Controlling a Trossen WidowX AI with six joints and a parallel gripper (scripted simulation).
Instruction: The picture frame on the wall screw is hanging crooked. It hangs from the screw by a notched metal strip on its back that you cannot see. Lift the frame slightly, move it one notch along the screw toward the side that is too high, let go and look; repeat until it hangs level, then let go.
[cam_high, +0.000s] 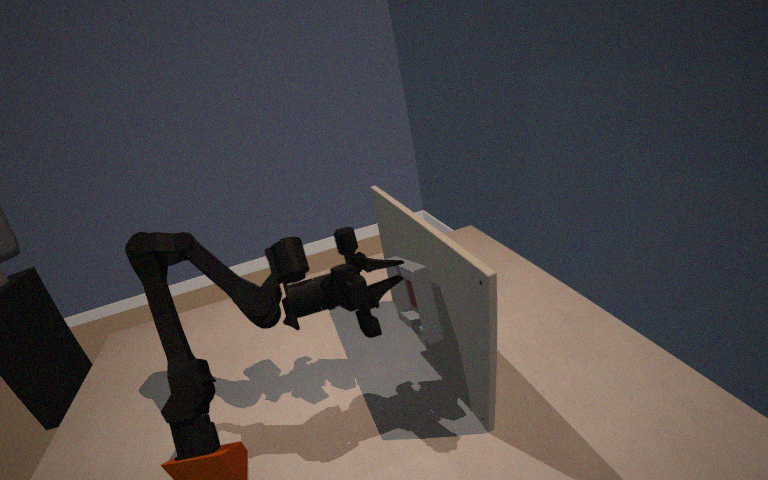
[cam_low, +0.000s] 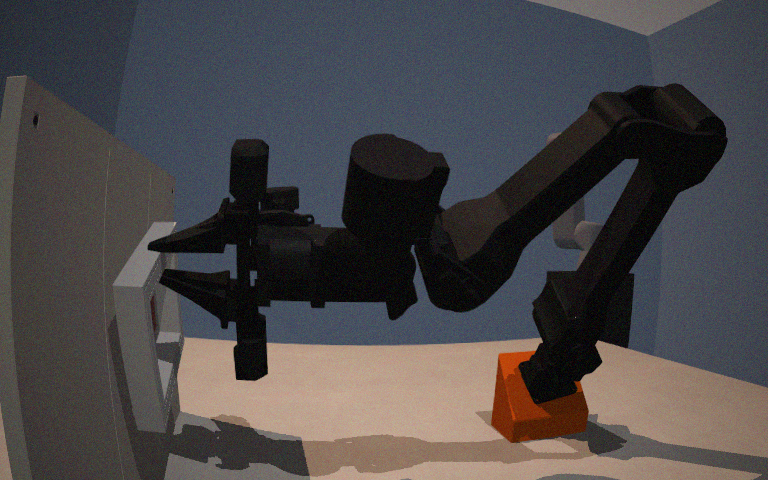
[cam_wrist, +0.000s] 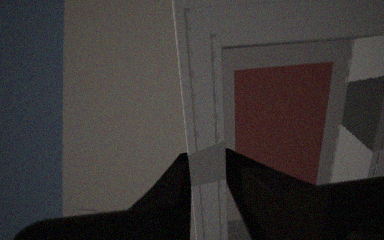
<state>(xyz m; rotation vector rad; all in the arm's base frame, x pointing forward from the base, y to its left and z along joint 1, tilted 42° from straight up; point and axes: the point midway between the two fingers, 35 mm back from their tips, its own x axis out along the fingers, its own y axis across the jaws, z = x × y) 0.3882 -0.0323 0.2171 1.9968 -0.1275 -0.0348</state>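
Right now the picture frame is 5 cm below my gripper tip, 1 cm to the right of it and 1 cm ahead of it. Also, from my gripper tip: grey wall panel (6 cm below, 2 cm ahead, 1 cm to the right).
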